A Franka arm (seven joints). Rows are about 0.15 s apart.
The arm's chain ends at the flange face. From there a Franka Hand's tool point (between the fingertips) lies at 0.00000 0.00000 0.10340 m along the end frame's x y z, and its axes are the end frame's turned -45 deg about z.
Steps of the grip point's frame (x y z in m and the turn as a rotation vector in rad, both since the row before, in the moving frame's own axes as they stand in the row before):
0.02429 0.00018 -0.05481 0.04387 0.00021 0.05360
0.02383 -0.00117 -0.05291 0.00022 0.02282 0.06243
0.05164 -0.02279 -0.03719 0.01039 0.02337 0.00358
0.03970 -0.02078 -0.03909 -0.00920 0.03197 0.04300
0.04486 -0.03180 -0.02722 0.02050 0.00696 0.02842
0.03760 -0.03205 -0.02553 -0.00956 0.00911 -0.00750
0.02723 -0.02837 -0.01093 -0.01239 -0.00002 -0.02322
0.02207 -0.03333 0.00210 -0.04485 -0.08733 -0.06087
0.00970 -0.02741 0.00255 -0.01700 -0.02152 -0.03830
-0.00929 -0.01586 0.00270 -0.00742 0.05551 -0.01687
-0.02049 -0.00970 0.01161 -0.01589 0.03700 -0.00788
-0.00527 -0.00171 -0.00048 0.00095 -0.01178 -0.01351
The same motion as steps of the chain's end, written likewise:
0.02041 -0.01374 -0.05471 0.03117 -0.03087 0.05360
0.01432 -0.01605 -0.05288 0.01629 0.01598 0.06243
0.01945 -0.05016 -0.03716 0.02387 0.00918 0.00358
0.01033 -0.04117 -0.03903 0.01610 0.02911 0.04300
0.01020 -0.05219 -0.02720 0.01942 -0.00957 0.02842
0.00256 -0.04928 -0.02552 -0.00032 0.01320 -0.00750
-0.00172 -0.04021 -0.01092 -0.00878 0.00875 -0.02322
-0.00516 -0.04891 0.00260 -0.09347 -0.03004 -0.06087
-0.01225 -0.02906 0.00259 -0.02724 -0.00320 -0.03830
-0.02235 -0.00109 0.00286 0.03400 0.04450 -0.01687
-0.02521 0.00919 0.01169 0.01493 0.03740 -0.00788
-0.00401 0.00172 -0.00047 -0.00766 -0.00900 -0.01351

